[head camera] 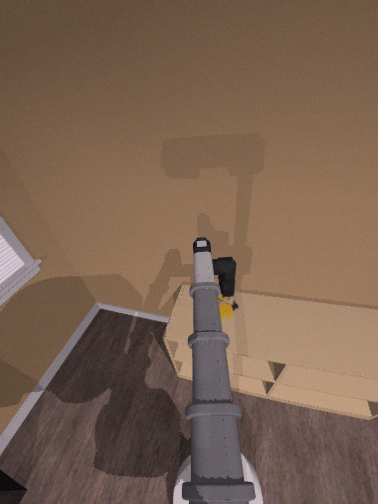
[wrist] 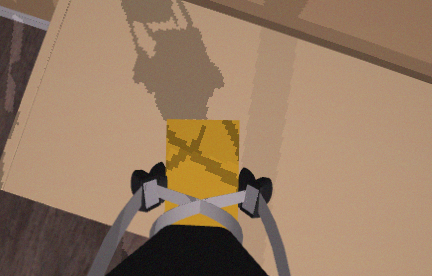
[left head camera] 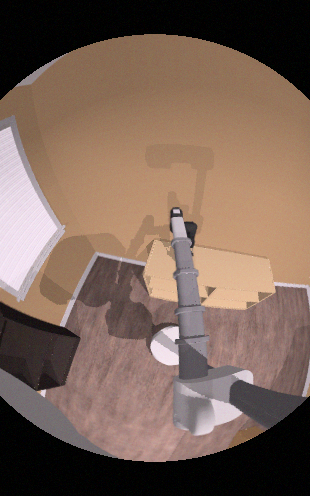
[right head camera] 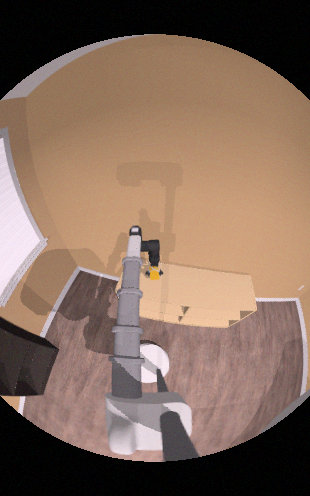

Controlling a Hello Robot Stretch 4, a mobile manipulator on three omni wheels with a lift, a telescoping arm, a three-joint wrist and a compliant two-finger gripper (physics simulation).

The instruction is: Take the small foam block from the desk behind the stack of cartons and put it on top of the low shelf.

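Where they show: gripper, fingertip midpoint: (head camera: 224,309) (wrist: 202,180) (right head camera: 153,274); robot's base, origin of the base link: (left head camera: 171,344) (right head camera: 147,361).
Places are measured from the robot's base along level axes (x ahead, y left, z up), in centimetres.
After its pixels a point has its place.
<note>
The small foam block, yellow (head camera: 226,312) {x 59.0, y -8.9, z 76.8 cm} (right head camera: 154,276) {x 59.0, y -9.0, z 76.5 cm} (wrist: 202,150) {x 65.4, y -8.6, z 77.2 cm}, is between the two dark fingertips of my gripper (head camera: 226,303) {x 62.6, y -8.7, z 73.8 cm} (right head camera: 154,272) {x 62.6, y -8.7, z 73.8 cm} (wrist: 202,180) {x 62.6, y -8.7, z 73.8 cm}, which is shut on it. Block and gripper are over the top of the low shelf (head camera: 300,330) {x 57.9, y -46.6, z 58.1 cm} (left head camera: 235,265) {x 60.0, y -57.8, z 58.2 cm} (right head camera: 210,285) {x 58.4, y -55.8, z 58.2 cm} (wrist: 350,175) {x 62.9, y -31.6, z 58.2 cm}, towards its left end. Whether the block's underside touches the shelf top cannot be told. In the left head view the arm hides the block. The desk and the stack of cartons cannot be made out.
The tan wall (head camera: 300,200) {x 83.6, y -42.0, z 116.1 cm} (left head camera: 250,150) {x 82.3, y -46.9, z 145.7 cm} rises directly behind the shelf. A window with blinds (left head camera: 25,215) {x 76.0, y 119.2, z 118.9 cm} (right head camera: 17,220) {x 84.9, y 116.9, z 117.6 cm} is at the left. A dark brown piece of furniture (left head camera: 37,350) (right head camera: 25,360) stands at the lower left. A white round shape (left head camera: 164,345) {x 0.4, y 7.0, z 18.7 cm} (right head camera: 156,361) {x 1.5, y -8.8, z 18.7 cm} shows beside the arm.
</note>
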